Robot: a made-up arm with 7 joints.
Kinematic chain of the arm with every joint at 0, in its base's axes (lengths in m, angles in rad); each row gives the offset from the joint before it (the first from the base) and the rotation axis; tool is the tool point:
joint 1: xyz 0 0 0.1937 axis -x
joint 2: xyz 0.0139 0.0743 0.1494 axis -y
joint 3: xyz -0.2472 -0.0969 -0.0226 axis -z
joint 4: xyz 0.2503 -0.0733 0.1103 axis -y
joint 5: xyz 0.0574 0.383 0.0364 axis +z
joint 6: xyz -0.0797 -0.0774 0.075 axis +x
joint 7: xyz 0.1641 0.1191 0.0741 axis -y
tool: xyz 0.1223 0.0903 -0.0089
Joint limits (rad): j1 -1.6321..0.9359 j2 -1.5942..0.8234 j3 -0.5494..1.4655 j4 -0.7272..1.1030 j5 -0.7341..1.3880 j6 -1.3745..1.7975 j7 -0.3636..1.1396
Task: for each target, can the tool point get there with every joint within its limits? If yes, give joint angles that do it. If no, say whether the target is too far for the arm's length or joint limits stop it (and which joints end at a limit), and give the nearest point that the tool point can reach.
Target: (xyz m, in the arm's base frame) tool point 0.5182 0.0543 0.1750
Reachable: yes | joints -0.7551 -1.1463 0.3250 -0.2887 0.1423 0.9532 0.8258
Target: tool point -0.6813 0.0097 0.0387
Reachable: no: joint limits stop it (at a limit: joint 1, joint 2, joint 3, joint 4, joint 5, joint 7) | nearest point -0.5867 0.1924 -0.0823 | short by 0.239 m
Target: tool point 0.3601 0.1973 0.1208
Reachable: yes | joints -0.1373 -0.8857 0.4333 -0.1970 0.0898 -0.4638 -0.0229
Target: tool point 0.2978 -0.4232 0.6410
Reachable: yes | joints -0.1788 -0.4948 1.1431 0.1059 -0.4731 1.0054 0.4030
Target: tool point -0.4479 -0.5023 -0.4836
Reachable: no: joint limits stop it (at a limit: joint 1, joint 2, joint 3) | nearest point -0.3138 -0.4366 -0.3628 | short by 0.192 m
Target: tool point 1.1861 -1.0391 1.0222
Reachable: no: too far | nearest point 0.5229 -0.5364 0.6214 | short by 0.924 m
